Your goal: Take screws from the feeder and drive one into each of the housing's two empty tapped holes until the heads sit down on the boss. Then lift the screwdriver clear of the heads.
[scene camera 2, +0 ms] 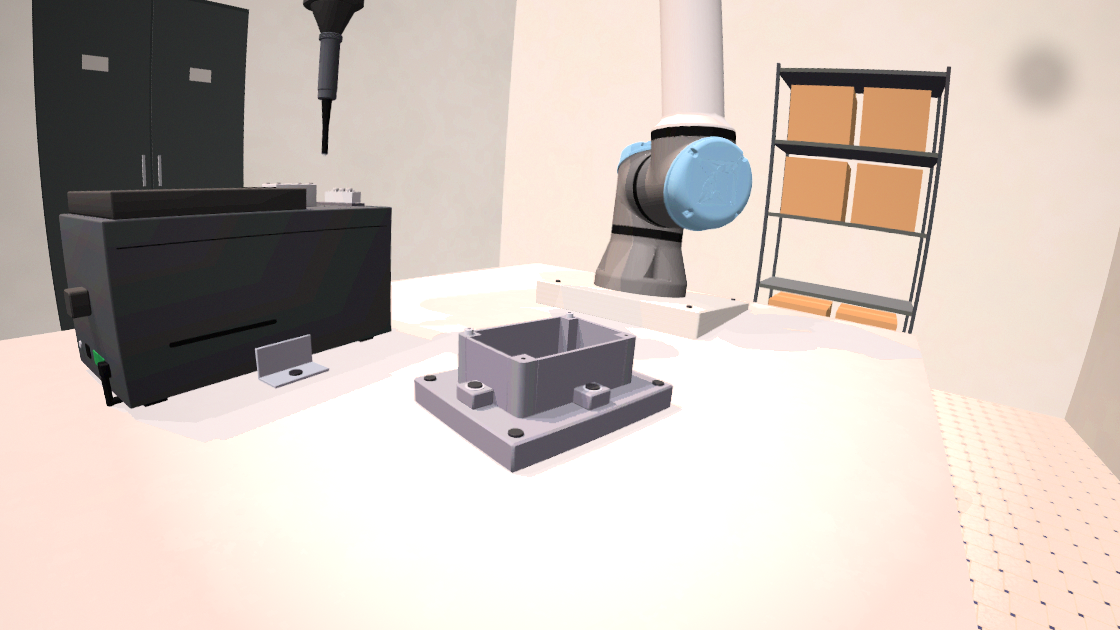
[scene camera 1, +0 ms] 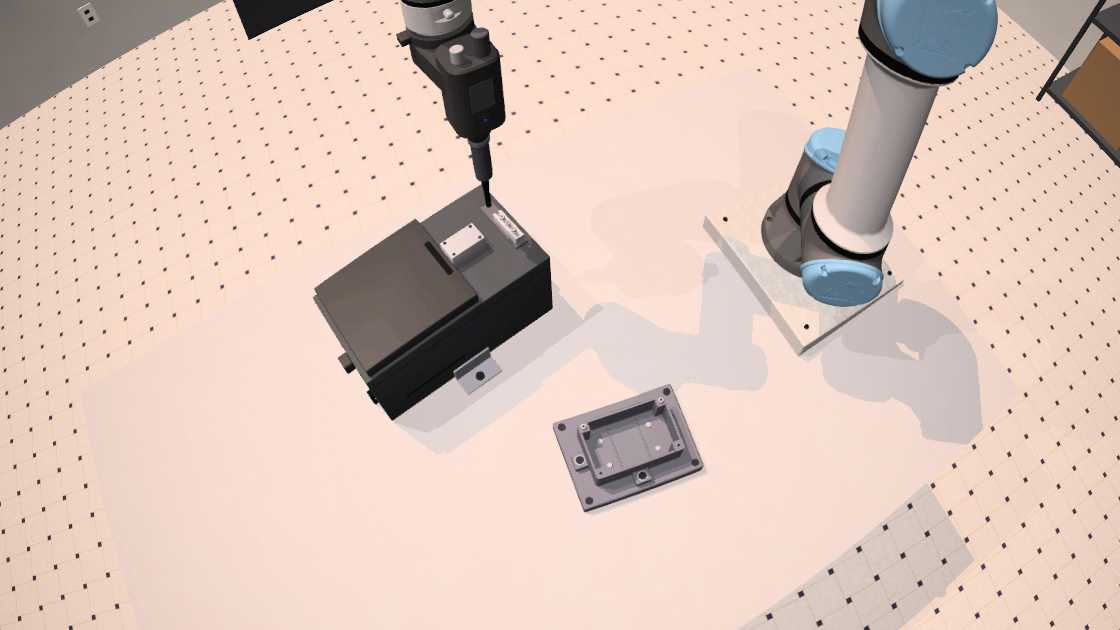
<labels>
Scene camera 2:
black screw feeder: 335,285
flat base plate: 547,434
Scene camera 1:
black screw feeder: 500,268
flat base plate: 623,488
</labels>
